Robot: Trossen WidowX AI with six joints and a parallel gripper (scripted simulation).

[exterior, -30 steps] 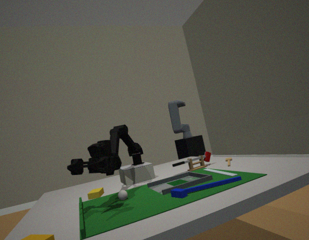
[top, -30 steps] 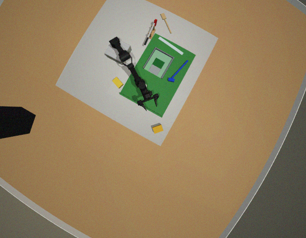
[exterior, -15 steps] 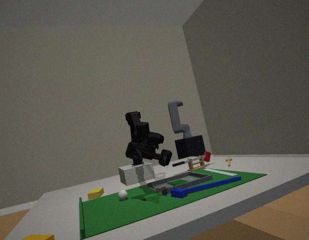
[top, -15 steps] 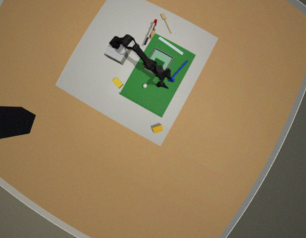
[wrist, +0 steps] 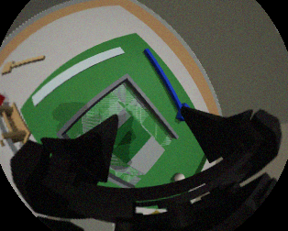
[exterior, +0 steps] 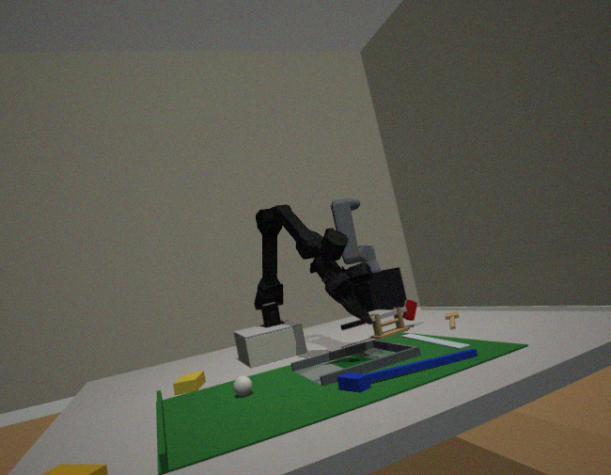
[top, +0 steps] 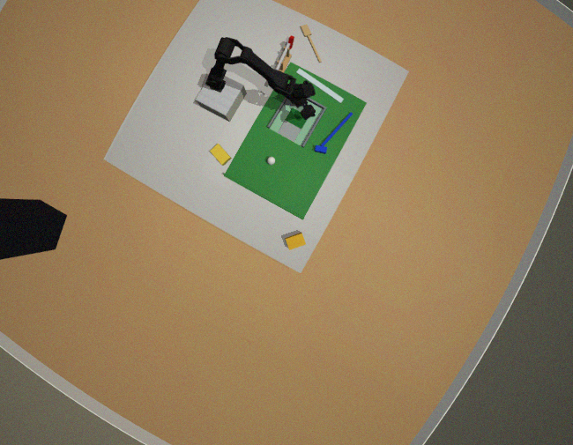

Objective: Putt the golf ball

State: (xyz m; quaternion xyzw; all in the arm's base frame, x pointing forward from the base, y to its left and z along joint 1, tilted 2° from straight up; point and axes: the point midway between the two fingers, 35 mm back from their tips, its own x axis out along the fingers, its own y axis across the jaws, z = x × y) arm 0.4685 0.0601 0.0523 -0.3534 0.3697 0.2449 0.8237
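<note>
My gripper tip is 26 cm past the red putter, 22 cm to the right of it and 5 cm above it. From my gripper tip the other things lie so: white strip (2 cm behind, 19 cm to the left, 10 cm below); green mat (1 cm behind, 13 cm to the right, 10 cm below); blue putter (16 cm ahead, 3 cm to the right, 9 cm below).
</note>
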